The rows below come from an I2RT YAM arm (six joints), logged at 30 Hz.
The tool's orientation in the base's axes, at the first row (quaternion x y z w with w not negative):
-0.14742 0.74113 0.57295 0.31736
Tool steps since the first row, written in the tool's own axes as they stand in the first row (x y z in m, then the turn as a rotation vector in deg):
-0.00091 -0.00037 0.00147 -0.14 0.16 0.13
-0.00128 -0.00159 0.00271 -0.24 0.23 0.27
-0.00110 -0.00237 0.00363 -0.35 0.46 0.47
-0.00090 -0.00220 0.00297 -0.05 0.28 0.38
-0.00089 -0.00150 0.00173 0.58 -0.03 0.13
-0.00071 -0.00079 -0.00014 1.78 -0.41 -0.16
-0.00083 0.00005 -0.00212 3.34 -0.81 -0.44
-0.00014 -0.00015 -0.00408 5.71 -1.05 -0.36
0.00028 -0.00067 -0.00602 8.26 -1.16 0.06
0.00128 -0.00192 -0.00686 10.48 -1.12 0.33
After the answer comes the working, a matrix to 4 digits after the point.
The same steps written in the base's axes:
0.00135 0.00114 0.00009 0.05 0.15 0.19
0.00271 0.00189 -0.00077 0.13 0.29 0.29
0.00330 0.00255 -0.00160 0.14 0.53 0.50
0.00286 0.00201 -0.00151 -0.01 0.44 0.19
0.00207 0.00105 -0.00081 -0.38 0.20 -0.41
0.00095 -0.00047 -0.00012 -1.15 -0.02 -1.43
-0.00004 -0.00210 0.00087 -2.18 -0.17 -2.69
-0.00104 -0.00391 0.00056 -3.81 0.17 -4.39
-0.00164 -0.00584 0.00017 -5.54 0.91 -6.17
-0.00192 -0.00686 -0.00130 -7.16 1.50 -7.59

The tool's axes in the first row as the columns of a matrix, in the base's axes (rounded; the answer above uses it unrounded):
-0.7551 -0.5822 0.3015
0.1451 0.3000 0.9428
-0.6393 0.7557 -0.1420

